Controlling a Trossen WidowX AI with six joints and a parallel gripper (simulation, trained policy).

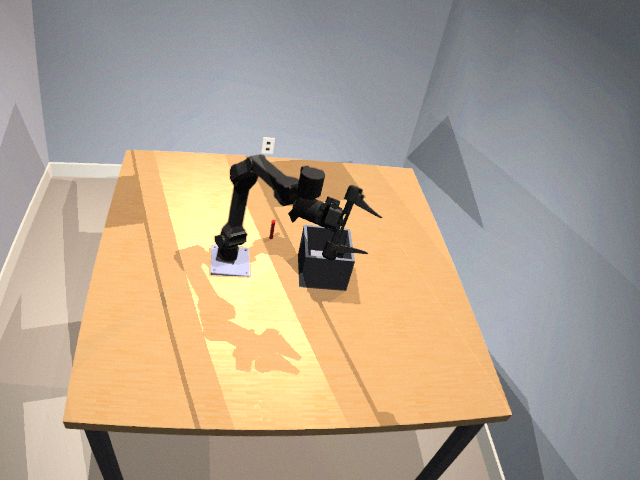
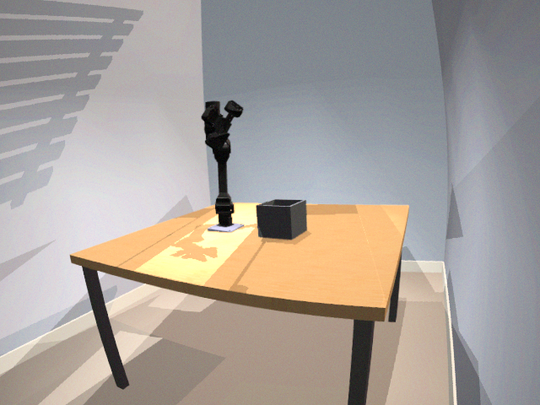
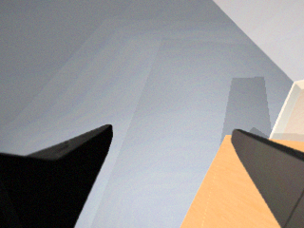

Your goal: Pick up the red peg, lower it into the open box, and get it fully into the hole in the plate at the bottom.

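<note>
The red peg lies 470 mm to the left of my gripper tip, 430 mm below it and 260 mm behind it.
</note>
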